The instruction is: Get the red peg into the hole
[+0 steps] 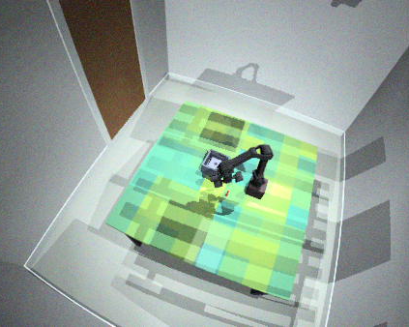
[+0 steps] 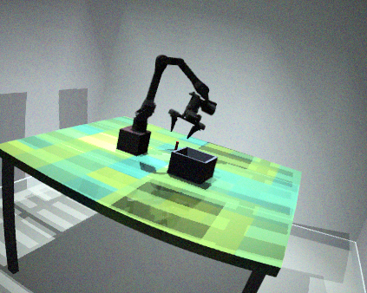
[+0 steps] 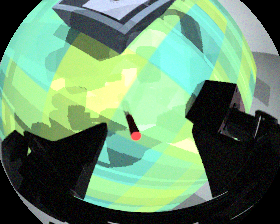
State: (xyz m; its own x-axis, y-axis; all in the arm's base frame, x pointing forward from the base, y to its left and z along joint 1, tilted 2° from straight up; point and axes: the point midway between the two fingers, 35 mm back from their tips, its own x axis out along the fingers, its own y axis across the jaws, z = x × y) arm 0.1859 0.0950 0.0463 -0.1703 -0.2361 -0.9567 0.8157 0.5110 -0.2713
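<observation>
Right now the red peg is 8 cm below my gripper tip, 3 cm to the left of it and 1 cm behind it. Round my gripper tip: dark box (15 cm to the right, 15 cm ahead, 9 cm below).
</observation>
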